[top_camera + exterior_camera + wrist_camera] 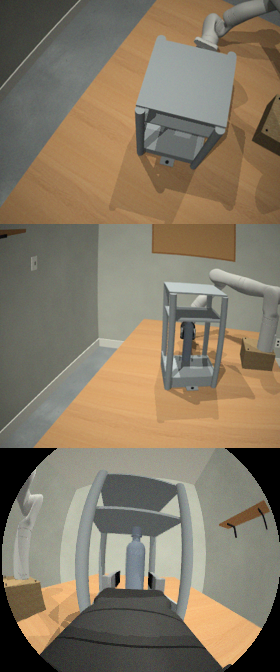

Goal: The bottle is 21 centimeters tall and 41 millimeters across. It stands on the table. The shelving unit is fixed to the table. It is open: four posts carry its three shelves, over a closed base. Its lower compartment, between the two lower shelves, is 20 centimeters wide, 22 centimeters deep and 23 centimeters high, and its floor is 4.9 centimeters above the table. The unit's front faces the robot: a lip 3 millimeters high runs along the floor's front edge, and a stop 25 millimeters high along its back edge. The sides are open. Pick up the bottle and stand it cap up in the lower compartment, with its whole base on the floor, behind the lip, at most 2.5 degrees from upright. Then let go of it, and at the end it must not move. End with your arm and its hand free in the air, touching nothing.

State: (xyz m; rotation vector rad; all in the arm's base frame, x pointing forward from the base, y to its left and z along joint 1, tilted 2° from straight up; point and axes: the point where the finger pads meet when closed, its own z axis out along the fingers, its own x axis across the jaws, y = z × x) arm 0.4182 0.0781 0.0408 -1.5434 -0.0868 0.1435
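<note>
Now: hand 30 mm past the grey shelving unit, 120 mm to the right of it and 40 mm below it.
</note>
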